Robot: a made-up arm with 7 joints.
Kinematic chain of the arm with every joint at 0, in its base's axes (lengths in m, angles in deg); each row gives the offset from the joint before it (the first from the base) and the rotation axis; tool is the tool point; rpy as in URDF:
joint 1: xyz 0 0 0 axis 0.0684 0.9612 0.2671
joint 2: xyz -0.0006 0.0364 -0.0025 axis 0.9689 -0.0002 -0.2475
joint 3: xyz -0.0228 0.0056 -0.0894 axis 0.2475 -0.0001 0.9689
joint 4: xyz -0.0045 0 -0.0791 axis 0.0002 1 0
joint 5: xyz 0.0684 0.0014 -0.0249 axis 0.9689 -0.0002 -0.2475
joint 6: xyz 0.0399 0 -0.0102 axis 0.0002 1 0
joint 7: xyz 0.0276 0 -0.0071 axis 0.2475 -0.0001 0.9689
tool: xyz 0 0 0 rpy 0 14.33 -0.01
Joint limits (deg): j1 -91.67..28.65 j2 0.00..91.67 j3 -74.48..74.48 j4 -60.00..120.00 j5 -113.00..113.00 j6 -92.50..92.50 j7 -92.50..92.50
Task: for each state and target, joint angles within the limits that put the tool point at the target. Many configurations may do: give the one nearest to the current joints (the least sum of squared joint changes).
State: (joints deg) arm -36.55 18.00 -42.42 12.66 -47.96 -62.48 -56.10
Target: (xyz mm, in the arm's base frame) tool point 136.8 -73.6 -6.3
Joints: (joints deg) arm -62.70 0.00 -44.59 -23.67 -42.49 -62.83 -56.10
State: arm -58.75 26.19 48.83 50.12 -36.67 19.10 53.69
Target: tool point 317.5 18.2 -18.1
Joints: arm -86.48 4.59 39.05 51.97 -37.39 20.23 53.69
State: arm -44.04 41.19 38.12 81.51 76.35 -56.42 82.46
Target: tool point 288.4 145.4 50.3
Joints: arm -91.67 39.26 33.50 65.94 74.70 -51.74 82.46
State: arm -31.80 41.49 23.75 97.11 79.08 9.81 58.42
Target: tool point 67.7 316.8 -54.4
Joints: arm -59.06 81.80 17.74 120.00 77.64 25.32 58.42
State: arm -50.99 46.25 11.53 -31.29 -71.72 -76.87 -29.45
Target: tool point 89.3 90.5 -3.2
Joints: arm -36.60 37.19 5.85 -60.00 -59.20 -77.77 -29.45
